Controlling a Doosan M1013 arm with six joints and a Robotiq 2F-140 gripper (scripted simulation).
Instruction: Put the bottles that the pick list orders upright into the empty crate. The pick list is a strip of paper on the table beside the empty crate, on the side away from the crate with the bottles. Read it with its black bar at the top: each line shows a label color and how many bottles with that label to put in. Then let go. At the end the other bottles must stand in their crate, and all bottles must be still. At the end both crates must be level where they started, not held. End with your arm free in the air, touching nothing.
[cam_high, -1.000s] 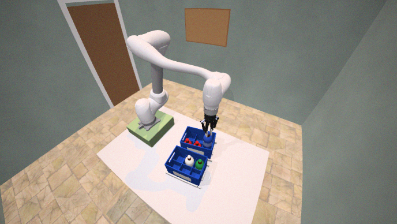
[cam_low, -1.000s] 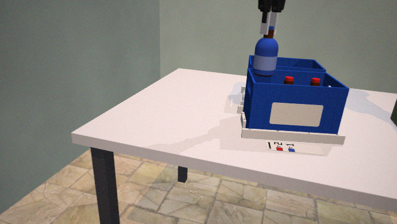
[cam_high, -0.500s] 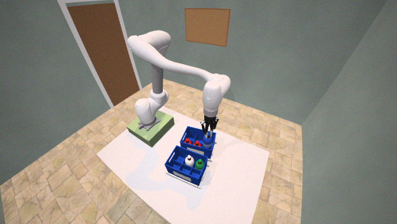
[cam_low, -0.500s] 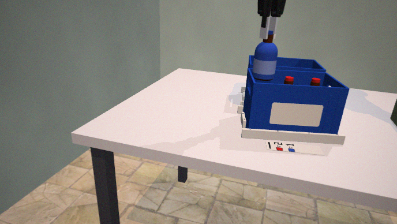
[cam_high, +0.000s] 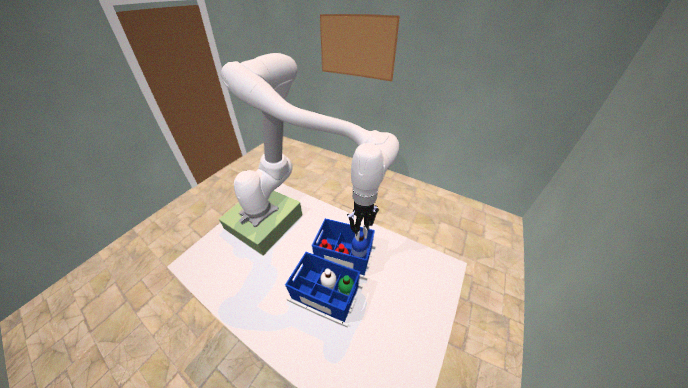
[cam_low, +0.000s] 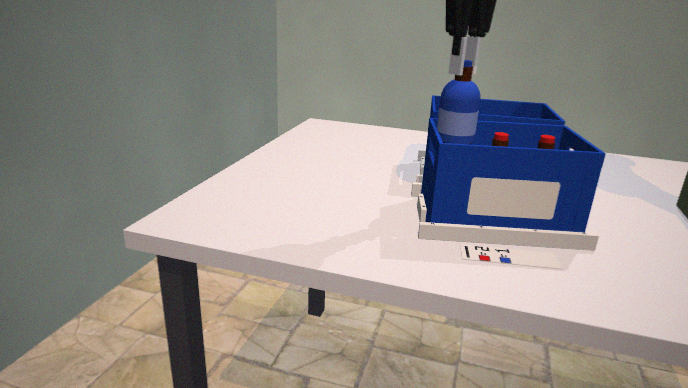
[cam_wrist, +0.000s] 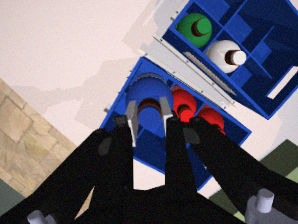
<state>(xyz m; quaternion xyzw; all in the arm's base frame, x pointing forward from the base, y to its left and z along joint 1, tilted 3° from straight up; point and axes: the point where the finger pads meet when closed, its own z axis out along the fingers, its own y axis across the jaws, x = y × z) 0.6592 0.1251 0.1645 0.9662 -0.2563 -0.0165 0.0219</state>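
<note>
The blue bottle is 80 mm below my hand. Also, from my hand: white bottle 50 mm behind, 170 mm to the right, 220 mm below; then red bottle 90 mm behind, 30 mm to the right, 220 mm below; then green-label bottle 40 mm ahead, 150 mm to the right, 220 mm below.
</note>
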